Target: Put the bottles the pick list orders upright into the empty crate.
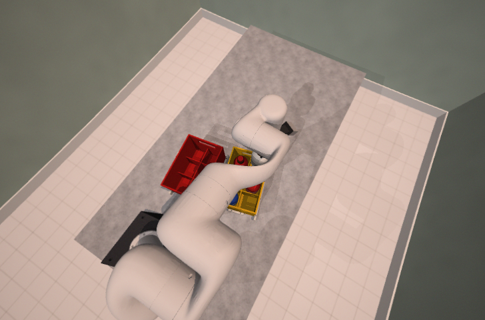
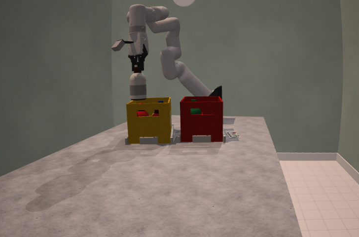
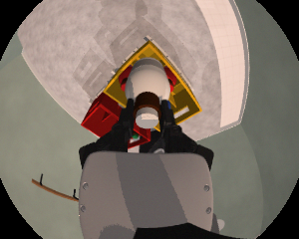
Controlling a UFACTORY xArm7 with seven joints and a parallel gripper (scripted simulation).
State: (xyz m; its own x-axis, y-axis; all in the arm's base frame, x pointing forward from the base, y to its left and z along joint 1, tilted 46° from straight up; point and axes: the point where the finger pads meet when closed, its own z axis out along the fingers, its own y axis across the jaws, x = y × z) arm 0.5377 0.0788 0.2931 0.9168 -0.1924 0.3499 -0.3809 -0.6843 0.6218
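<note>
Right now the white bottle is 7 cm below my hand. The rest, counted from my hand: blue bottle (25 cm below, 19 cm behind, 1 cm to the left); then red crate (25 cm below, 23 cm to the left, 20 cm behind); then yellow crate (25 cm below, 10 cm behind, 1 cm to the left).
</note>
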